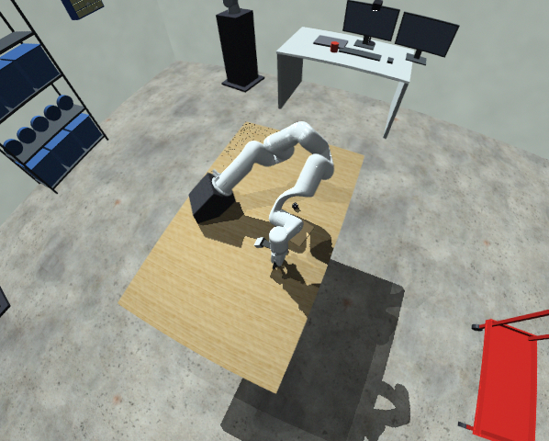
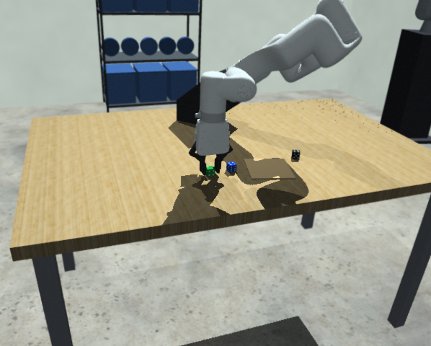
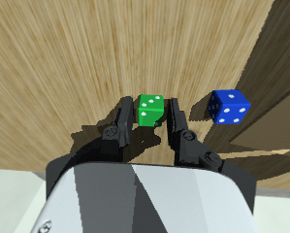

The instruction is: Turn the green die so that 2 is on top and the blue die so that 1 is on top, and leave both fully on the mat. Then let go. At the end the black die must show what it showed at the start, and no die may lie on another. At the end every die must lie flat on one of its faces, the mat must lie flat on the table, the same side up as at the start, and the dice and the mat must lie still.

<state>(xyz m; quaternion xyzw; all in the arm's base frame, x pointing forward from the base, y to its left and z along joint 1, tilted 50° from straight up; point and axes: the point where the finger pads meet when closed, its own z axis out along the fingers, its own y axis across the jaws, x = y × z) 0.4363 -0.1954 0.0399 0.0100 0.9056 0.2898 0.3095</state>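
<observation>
The green die is 2 cm below my hand. Also, from my hand: black die (11 cm behind, 31 cm to the left, 2 cm below); tan mat (3 cm behind, 20 cm to the left, 3 cm below); blue die (2 cm behind, 7 cm to the left, 2 cm below).
</observation>
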